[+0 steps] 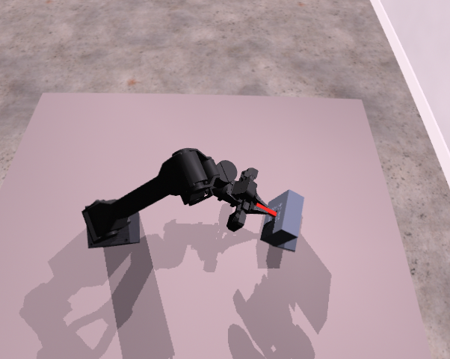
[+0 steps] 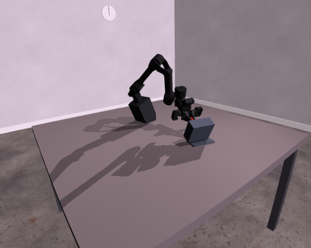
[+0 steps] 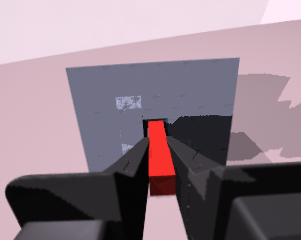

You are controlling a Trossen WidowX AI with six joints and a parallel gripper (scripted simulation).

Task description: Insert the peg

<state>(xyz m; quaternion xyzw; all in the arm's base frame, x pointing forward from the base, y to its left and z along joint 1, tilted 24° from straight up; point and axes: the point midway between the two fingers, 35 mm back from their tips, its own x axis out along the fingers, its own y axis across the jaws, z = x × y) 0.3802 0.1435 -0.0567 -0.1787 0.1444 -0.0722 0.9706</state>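
The red peg lies 3 cm ahead of my hand and 1 cm below it. Round my hand: thin flat foot plate: 10 cm ahead, 1 cm to the right, 10 cm below.
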